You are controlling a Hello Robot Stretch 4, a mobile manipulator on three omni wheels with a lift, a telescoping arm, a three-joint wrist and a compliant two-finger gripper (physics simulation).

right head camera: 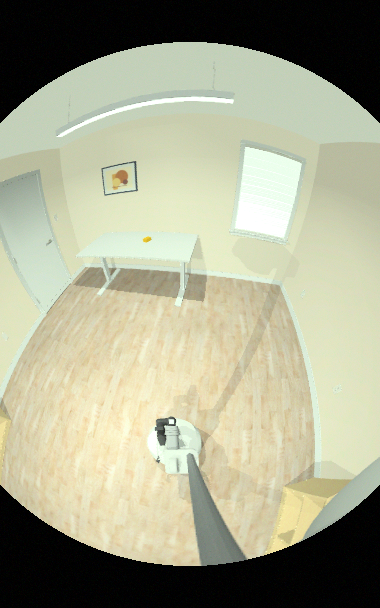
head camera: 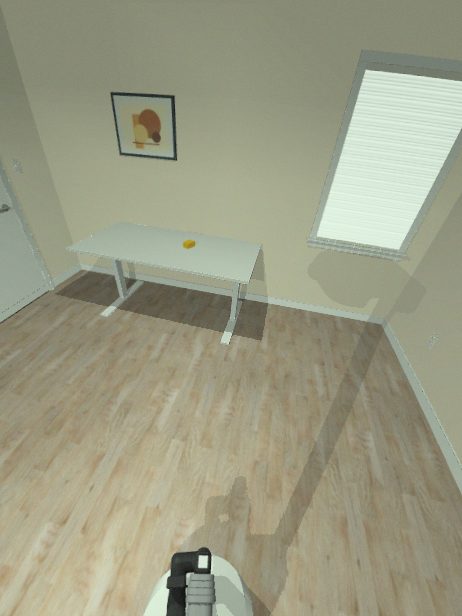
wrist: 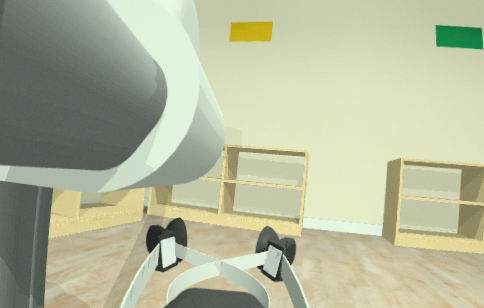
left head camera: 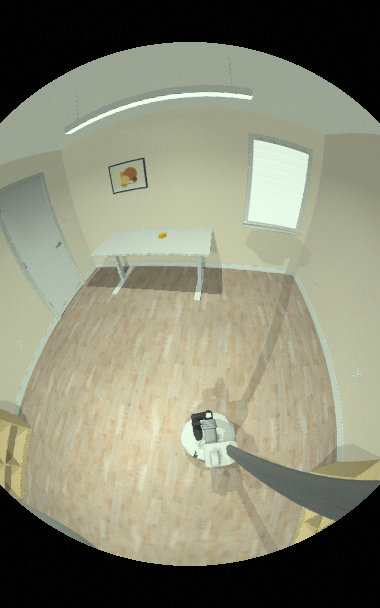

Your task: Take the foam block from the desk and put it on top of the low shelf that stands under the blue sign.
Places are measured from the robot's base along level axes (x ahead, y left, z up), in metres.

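Pixels of known places: gripper, fingertip midpoint: (wrist: pixel 221 239) (left head camera: pixel 202 457).
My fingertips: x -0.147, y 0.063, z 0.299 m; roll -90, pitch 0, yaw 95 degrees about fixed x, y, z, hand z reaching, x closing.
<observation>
Behind a point stands the place of what it marks.
The orange-yellow foam block (head camera: pixel 189 244) @[y 0.298, x 2.014, z 0.729 m] (left head camera: pixel 162 235) @[y 0.295, x 2.018, z 0.721 m] (right head camera: pixel 147 239) @[y 0.291, x 2.023, z 0.720 m] lies on the white desk (head camera: pixel 130 242) @[y 0.826, x 2.049, z 0.693 m] (left head camera: pixel 190 242) @[y -0.034, x 1.802, z 0.693 m] (right head camera: pixel 170 247) @[y -0.004, x 1.814, z 0.693 m], near its far long edge. The desk stands against the far wall, across the floor from me. My gripper (wrist: pixel 221 239) @[y 0.062, x -0.147, z 0.299 m] is open in the wrist view, with nothing between its fingertips. It is far from the block and faces low wooden shelves on another side of the room. The blue sign does not show in these views, and I cannot tell which shelf stands under it.
In the wrist view, a shelf (wrist: pixel 230 167) @[y -0.072, x -2.202, z 0.415 m] stands under a yellow sign (wrist: pixel 251 31) @[y -0.022, x -2.464, z 1.722 m], another shelf (wrist: pixel 392 205) @[y 1.153, x -1.965, z 0.241 m] under a green sign (wrist: pixel 459 37) @[y 1.803, x -2.100, z 1.718 m]. Shelf parts (left head camera: pixel 12 450) (right head camera: pixel 300 505) show at the head views' lower edges. A door (left head camera: pixel 40 250) @[y 2.020, x 1.807, z 0.998 m] is left of the desk, a window (head camera: pixel 380 160) @[y -1.166, x 2.162, z 1.486 m] right.
</observation>
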